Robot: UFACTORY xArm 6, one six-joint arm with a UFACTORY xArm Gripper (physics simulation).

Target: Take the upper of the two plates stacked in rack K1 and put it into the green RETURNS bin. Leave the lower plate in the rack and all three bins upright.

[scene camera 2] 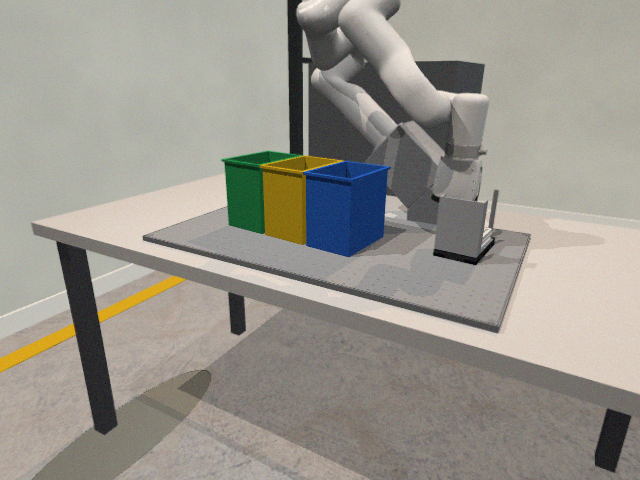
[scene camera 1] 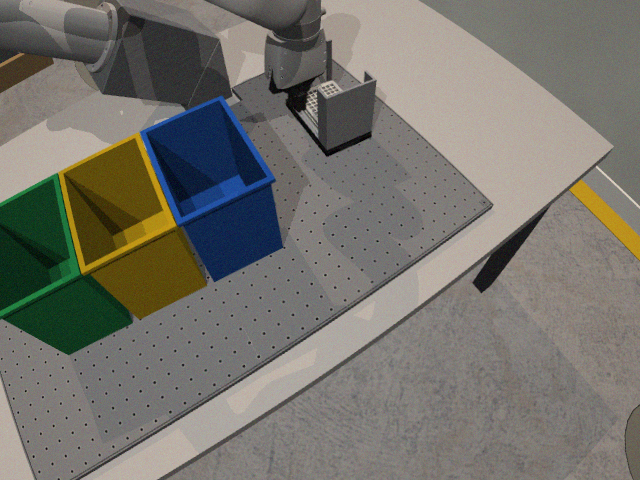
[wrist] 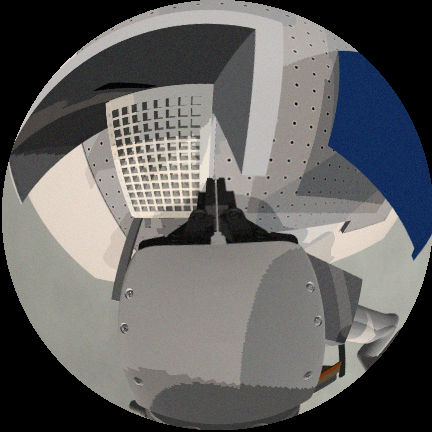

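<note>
My gripper is shut and empty, pointing down at the open side of grey rack K1. In scene camera 2 the rack wall hides its fingertips. The upper plate, white with a grid of square wells, lies in the rack; my fingertips are close beside its edge, contact unclear. Part of the stacked plates' edges shows in scene camera 2; the lower plate is mostly hidden. The green RETURNS bin stands upright at the far end of the bin row.
The yellow bin stands upright beside the green one. The blue bin stands upright nearest the rack. Rack walls and a thin corner post rise around the plates. All stand on a perforated board.
</note>
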